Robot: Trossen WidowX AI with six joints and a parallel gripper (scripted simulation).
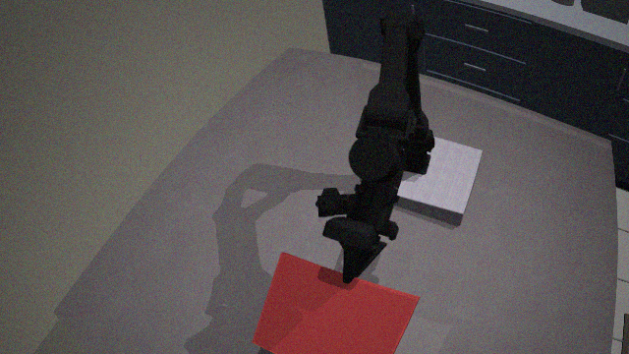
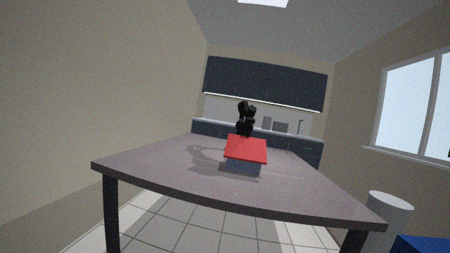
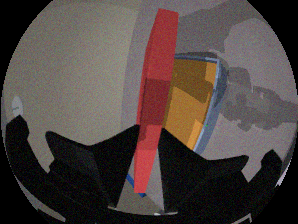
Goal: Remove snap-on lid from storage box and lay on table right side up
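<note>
The red lid lies 7 cm ahead of my gripper tip and 4 cm below it. Round my gripper tip: blue-grey box: 13 cm below, 4 cm ahead.
</note>
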